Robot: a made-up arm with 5 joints.
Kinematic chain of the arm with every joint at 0, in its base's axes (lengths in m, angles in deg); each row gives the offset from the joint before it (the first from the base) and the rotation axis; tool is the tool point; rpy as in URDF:
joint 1: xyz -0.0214 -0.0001 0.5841 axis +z
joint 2: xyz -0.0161 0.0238 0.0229 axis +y
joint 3: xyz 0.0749 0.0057 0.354 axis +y
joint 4: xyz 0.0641 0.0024 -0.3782 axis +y
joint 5: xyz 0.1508 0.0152 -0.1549 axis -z
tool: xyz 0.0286 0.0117 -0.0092 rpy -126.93 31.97 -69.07
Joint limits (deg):
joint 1: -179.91..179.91
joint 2: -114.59..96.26
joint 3: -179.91..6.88
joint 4: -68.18..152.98
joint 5: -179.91..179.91
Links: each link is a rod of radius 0.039 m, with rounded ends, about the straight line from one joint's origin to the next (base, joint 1, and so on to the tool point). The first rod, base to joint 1, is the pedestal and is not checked.
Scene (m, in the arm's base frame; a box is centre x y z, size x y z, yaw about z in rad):
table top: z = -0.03
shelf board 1: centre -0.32 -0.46 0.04 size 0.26 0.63 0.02 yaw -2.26
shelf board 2: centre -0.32 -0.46 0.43 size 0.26 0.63 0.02 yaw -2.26
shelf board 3: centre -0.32 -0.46 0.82 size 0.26 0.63 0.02 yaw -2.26
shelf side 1: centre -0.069 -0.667 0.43 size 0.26 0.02 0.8 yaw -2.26
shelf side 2: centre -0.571 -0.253 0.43 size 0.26 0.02 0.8 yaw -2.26
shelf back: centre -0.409 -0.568 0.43 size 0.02 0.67 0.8 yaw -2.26
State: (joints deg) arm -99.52 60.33 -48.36 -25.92 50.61
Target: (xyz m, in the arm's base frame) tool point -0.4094 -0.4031 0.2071
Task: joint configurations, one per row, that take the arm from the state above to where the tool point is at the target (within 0.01 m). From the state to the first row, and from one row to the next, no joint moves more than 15 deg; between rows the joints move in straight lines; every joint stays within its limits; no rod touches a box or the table.
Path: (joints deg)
1: -112.07 61.26 -50.55 -25.27 51.12
2: -124.62 62.19 -52.73 -24.61 51.62
3: -137.16 63.12 -54.92 -23.96 52.13

